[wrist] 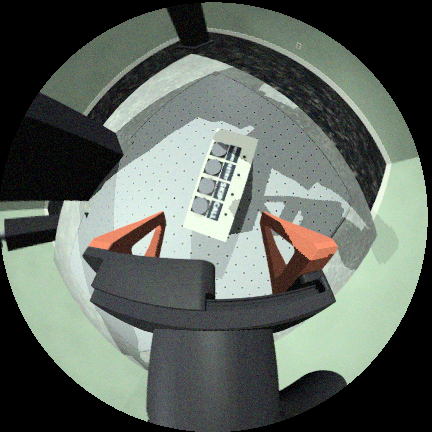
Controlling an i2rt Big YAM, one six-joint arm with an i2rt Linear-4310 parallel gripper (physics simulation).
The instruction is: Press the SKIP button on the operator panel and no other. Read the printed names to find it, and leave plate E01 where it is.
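Places are measured from the arm's base along level axes (x ahead, y left, z up), in millimetres.
Pixels of known places: gripper, fingertip midpoint: (212, 216).
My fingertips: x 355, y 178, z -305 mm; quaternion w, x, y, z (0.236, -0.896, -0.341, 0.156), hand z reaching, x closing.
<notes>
Behind a point stands the place of what it marks.
The operator panel (210, 231) {x 365, y 151, z -373 mm} is a cream box in the middle of the wrist view, with a slanted column of round grey buttons and dark labels on their right. The label beside the third button from the top, the SKIP button (206, 186) {x 316, y 194, z -370 mm}, reads SKIP. The lowest button (200, 205) {x 328, y 169, z -370 mm} is labelled CALL. The labels of the second button (213, 167) {x 304, y 222, z -370 mm} and the top button (220, 149) {x 291, y 249, z -370 mm} are too blurred to read surely. My gripper (212, 216) {x 355, y 178, z -305 mm} is open and empty, its orange fingertips apart on either side of the panel's lower end in view. Plate E01 does not show.
The panel stands on a perforated grey board (155, 175) {x 205, y 140, z -426 mm}. A large black block (55, 155) {x 57, y 56, z -261 mm} fills the left side, with a smaller dark bar (30, 232) below it. A black post (189, 25) stands at the top. Shadows cross the board right of the panel.
</notes>
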